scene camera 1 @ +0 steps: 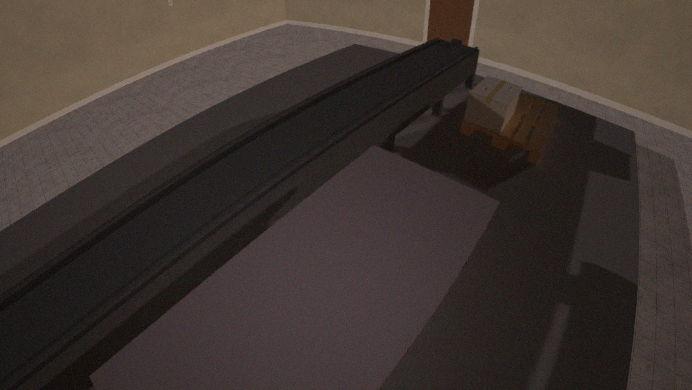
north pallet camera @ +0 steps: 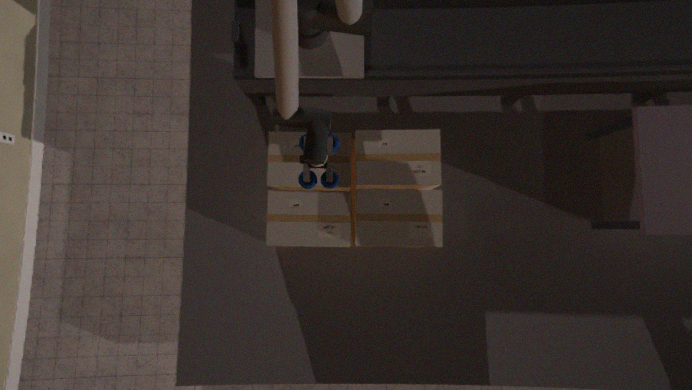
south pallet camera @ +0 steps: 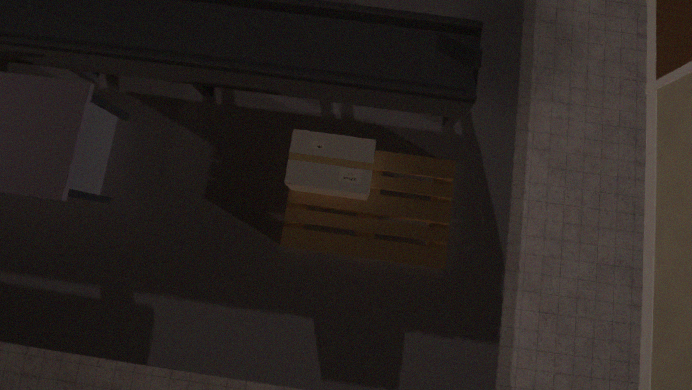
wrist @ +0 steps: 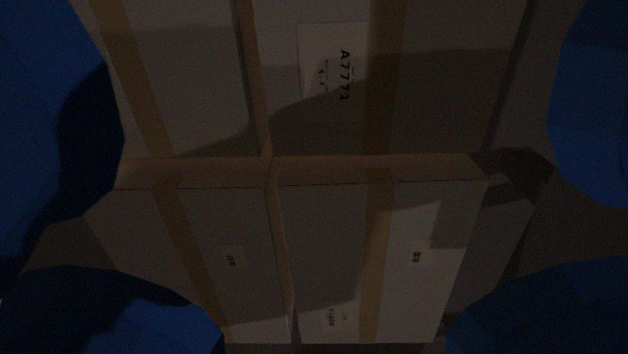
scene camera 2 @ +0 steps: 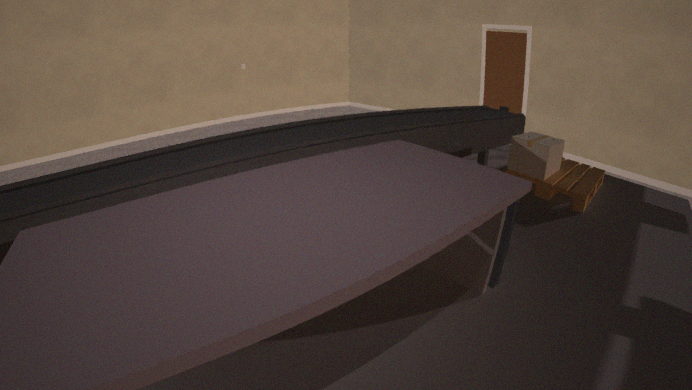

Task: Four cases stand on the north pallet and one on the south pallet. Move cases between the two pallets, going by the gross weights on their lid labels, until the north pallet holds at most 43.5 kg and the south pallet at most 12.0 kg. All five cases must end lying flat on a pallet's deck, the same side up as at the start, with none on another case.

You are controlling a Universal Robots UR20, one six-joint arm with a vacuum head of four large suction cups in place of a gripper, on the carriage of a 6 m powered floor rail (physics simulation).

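Places are measured from the arm's base along level axes (x ahead, y left, z up), in millimetres.
Pixels of known places: end effector, tool point: (wrist: 331,242).
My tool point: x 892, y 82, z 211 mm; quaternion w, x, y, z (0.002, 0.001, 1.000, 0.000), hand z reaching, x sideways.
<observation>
Ahead of a thing's pixels: the offset from my tool point to its top centre. Level surfaces: height alone.
My suction gripper (north pallet camera: 318,161) (wrist: 327,200) is open, four blue cups above the upper-left case @(dx -91, dy -95, dz -384 mm) (north pallet camera: 285,175) (wrist: 320,130) in the north pallet view. Its label reads A7771, with a faint weight like 6.2. The upper-right case @(dx -95, dy +501, dz -339 mm) (north pallet camera: 395,175) (wrist: 320,225), lower-left case @(dx +310, dy -96, dz -396 mm) (north pallet camera: 300,236) (wrist: 200,75) and lower-right case @(dx +307, dy +502, dz -341 mm) (north pallet camera: 390,236) (wrist: 225,215) lie flat beside it on the north pallet (north pallet camera: 353,210); their weights are unreadable. The south case (south pallet camera: 325,174) (scene camera 1: 487,112) (scene camera 2: 535,159) lies flat at one corner of the south pallet (south pallet camera: 350,251) (scene camera 1: 542,120) (scene camera 2: 585,181).
The rail (scene camera 1: 240,150) (scene camera 2: 280,132) (north pallet camera: 500,40) (south pallet camera: 250,45) runs alongside both pallets. The arm's carriage plate (north pallet camera: 332,62) is on it at the north end. A big pale table @(dz -251 mm) (scene camera 1: 300,280) (scene camera 2: 250,240) (north pallet camera: 667,170) (south pallet camera: 40,135) stands between the pallets.
</observation>
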